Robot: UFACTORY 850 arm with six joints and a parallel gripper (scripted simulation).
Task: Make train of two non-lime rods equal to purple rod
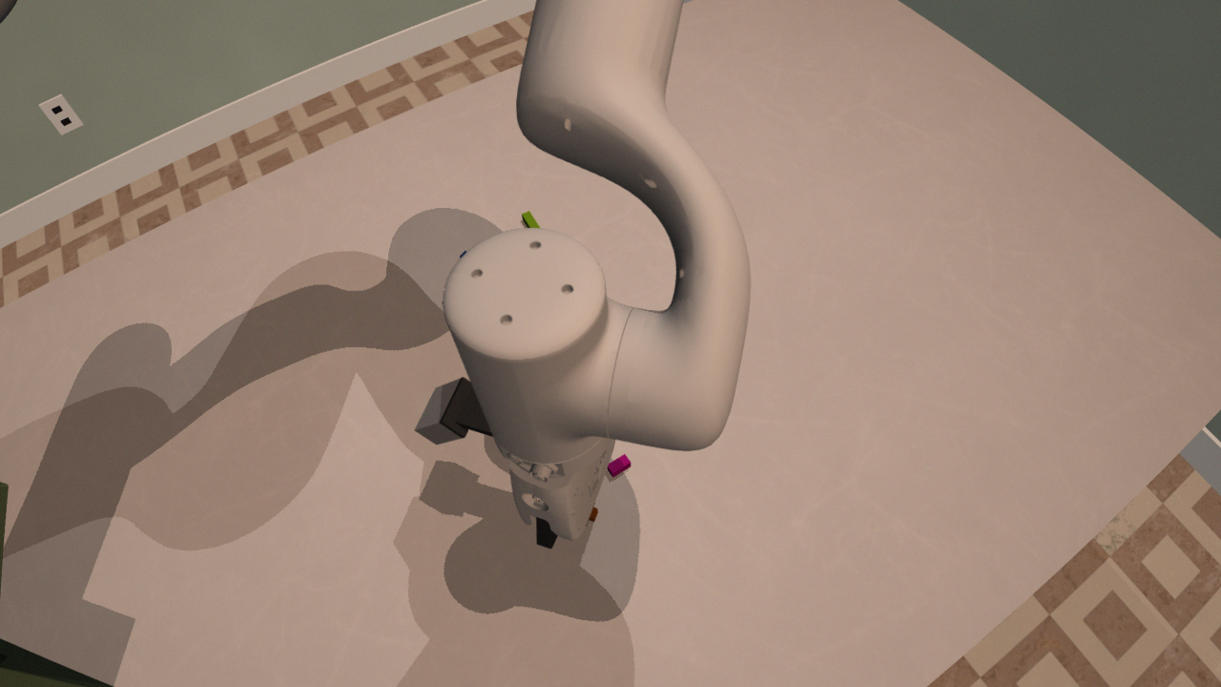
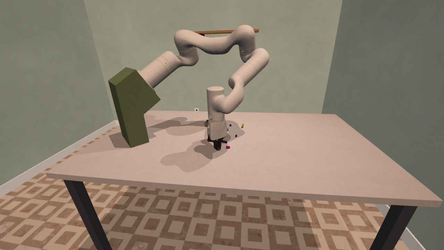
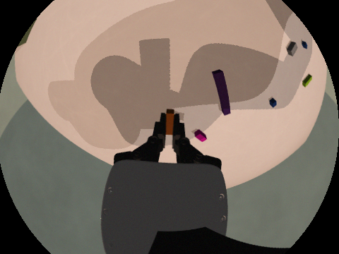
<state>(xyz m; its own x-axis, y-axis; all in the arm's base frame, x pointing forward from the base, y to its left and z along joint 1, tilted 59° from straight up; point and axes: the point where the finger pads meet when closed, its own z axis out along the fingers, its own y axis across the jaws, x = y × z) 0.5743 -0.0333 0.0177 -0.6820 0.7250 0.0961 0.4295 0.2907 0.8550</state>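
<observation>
My hand is 5 cm short of the magenta rod, 3 cm to the right of it and 2 cm above it. Also, from my hand: grey rod (25 cm to the left, 5 cm behind, 2 cm below); then purple rod (8 cm to the left, 2 cm below, 1 cm behind); then orange rod (2 cm below).
</observation>
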